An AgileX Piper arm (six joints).
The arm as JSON. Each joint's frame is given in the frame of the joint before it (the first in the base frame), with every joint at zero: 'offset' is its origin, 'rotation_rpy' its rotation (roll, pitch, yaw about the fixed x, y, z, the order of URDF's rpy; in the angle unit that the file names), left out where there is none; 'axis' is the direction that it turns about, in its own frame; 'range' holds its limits. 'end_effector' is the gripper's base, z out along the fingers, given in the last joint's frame.
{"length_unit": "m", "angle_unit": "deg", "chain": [
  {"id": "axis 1", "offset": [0.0, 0.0, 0.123], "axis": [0.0, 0.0, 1.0], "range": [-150.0, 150.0]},
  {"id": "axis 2", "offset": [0.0, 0.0, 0.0], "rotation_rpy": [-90.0, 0.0, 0.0], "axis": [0.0, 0.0, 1.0], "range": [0.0, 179.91]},
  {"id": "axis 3", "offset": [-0.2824, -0.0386, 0.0], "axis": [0.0, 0.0, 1.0], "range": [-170.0, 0.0]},
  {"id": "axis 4", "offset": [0.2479, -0.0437, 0.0], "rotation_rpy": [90.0, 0.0, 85.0], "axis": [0.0, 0.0, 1.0], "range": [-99.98, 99.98]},
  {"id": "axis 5", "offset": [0.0, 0.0, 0.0], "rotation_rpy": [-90.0, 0.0, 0.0], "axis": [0.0, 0.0, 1.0], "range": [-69.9, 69.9]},
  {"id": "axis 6", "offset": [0.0, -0.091, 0.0], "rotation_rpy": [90.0, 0.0, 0.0], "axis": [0.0, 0.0, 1.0], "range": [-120.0, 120.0]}
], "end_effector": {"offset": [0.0, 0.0, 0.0]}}
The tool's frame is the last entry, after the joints.
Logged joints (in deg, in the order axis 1, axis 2, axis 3, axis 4, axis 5, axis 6), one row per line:
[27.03 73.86 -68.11 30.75 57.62 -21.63]
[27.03 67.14 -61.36 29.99 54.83 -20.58]
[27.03 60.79 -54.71 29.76 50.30 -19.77]
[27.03 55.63 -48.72 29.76 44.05 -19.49]
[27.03 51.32 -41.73 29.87 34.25 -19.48]
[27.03 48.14 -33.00 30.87 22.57 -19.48]
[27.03 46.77 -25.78 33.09 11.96 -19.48]
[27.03 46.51 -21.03 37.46 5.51 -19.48]
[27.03 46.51 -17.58 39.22 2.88 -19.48]
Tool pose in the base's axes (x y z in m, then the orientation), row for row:
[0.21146 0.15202 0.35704 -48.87 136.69 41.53]
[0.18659 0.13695 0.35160 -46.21 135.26 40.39]
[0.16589 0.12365 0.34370 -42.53 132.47 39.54]
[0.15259 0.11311 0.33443 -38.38 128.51 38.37]
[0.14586 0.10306 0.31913 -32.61 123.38 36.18]
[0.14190 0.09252 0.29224 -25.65 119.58 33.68]
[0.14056 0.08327 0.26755 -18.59 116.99 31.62]
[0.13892 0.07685 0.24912 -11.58 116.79 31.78]
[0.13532 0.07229 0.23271 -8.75 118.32 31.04]
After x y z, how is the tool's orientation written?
As a rotation vector, in degrees.
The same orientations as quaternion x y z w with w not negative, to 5 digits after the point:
[-0.31335 0.87645 0.26629 0.25049]
[-0.29945 0.87652 0.26174 0.27117]
[-0.28015 0.87260 0.26046 0.30371]
[-0.25812 0.86428 0.25805 0.34612]
[-0.22515 0.85185 0.24980 0.40158]
[-0.18084 0.84308 0.23746 0.44735]
[-0.13300 0.83699 0.22622 0.48018]
[-0.08313 0.83842 0.22815 0.48794]
[-0.06259 0.84642 0.22205 0.47995]

